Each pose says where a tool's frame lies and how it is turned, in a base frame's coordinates. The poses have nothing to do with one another.
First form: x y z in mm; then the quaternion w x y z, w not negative.
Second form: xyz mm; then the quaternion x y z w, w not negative. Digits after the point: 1 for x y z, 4 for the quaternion.
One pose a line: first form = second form
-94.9, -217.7, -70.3, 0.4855, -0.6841, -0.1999, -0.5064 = -94.9, -217.7, -70.3, -0.6841, -0.1999, -0.5064, 0.4855
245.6, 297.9, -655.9, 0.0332, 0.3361, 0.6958, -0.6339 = 245.6, 297.9, -655.9, 0.3361, 0.6958, -0.6339, 0.0332
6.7, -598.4, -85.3, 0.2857, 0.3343, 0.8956, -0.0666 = 6.7, -598.4, -85.3, 0.3343, 0.8956, -0.0666, 0.2857
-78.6, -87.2, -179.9, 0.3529, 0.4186, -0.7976, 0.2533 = -78.6, -87.2, -179.9, 0.4186, -0.7976, 0.2533, 0.3529
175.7, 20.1, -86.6, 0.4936, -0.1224, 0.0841, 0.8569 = 175.7, 20.1, -86.6, -0.1224, 0.0841, 0.8569, 0.4936
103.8, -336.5, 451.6, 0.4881, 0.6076, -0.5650, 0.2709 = 103.8, -336.5, 451.6, 0.6076, -0.5650, 0.2709, 0.4881
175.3, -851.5, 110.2, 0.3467, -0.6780, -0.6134, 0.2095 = 175.3, -851.5, 110.2, -0.6780, -0.6134, 0.2095, 0.3467
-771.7, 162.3, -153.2, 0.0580, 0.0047, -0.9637, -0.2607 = -771.7, 162.3, -153.2, 0.0047, -0.9637, -0.2607, 0.0580
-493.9, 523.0, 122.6, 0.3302, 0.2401, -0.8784, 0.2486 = -493.9, 523.0, 122.6, 0.2401, -0.8784, 0.2486, 0.3302
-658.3, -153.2, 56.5, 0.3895, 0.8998, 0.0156, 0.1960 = -658.3, -153.2, 56.5, 0.8998, 0.0156, 0.1960, 0.3895
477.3, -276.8, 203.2, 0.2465, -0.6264, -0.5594, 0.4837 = 477.3, -276.8, 203.2, -0.6264, -0.5594, 0.4837, 0.2465
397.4, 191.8, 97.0, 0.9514, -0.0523, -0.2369, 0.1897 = 397.4, 191.8, 97.0, -0.0523, -0.2369, 0.1897, 0.9514
